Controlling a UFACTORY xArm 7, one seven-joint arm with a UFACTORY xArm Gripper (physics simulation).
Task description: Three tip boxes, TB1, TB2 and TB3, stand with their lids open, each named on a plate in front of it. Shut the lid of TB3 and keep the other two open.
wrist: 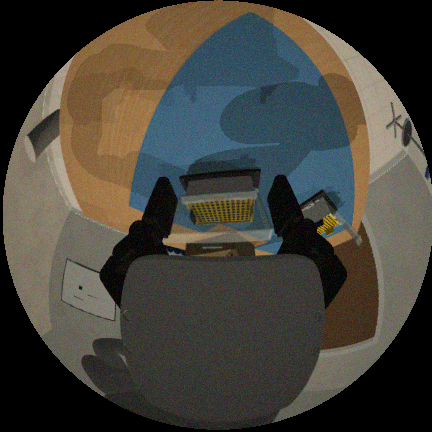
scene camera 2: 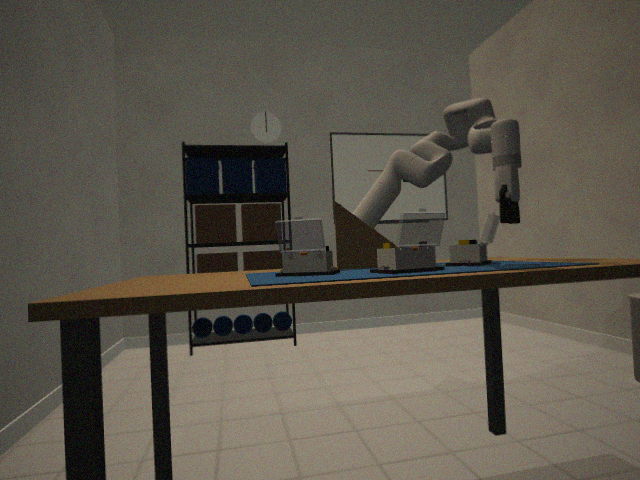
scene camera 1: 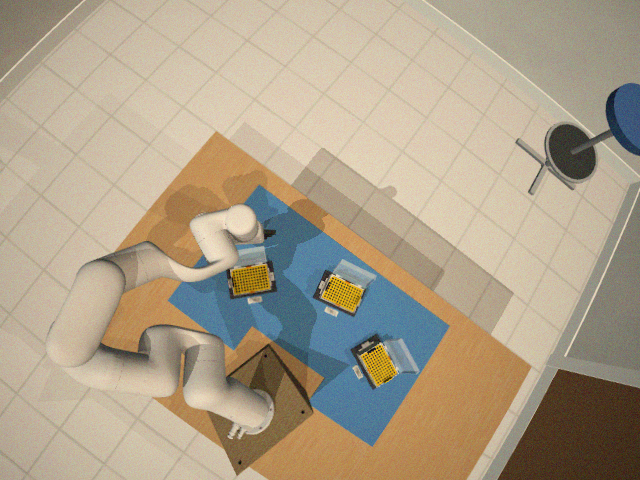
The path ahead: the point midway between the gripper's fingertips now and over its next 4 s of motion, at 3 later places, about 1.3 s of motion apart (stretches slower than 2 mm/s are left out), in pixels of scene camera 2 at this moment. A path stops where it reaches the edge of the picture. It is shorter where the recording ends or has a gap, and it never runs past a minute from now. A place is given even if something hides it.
The gripper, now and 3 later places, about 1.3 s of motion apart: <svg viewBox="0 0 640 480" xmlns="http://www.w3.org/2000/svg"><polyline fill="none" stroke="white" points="510,223 490,225 478,225 459,226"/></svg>
